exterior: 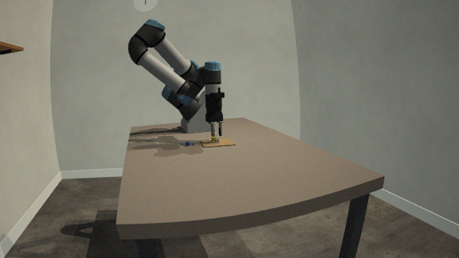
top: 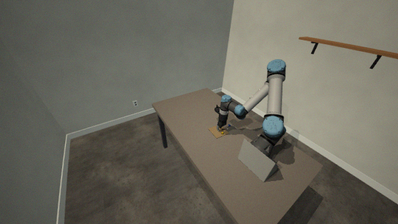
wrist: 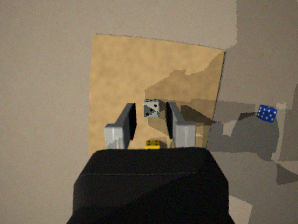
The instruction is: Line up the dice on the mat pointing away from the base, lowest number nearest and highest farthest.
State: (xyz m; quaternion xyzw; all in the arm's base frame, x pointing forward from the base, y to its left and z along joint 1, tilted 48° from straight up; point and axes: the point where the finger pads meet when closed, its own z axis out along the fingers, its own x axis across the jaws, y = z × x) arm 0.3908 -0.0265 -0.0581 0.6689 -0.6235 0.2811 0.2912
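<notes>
My gripper is now 4 cm above the white die. The rest, counted from my hand: yellow die 5 cm behind, 4 cm below; tan mat 5 cm below; blue die 14 cm to the right, 4 cm below.
</notes>
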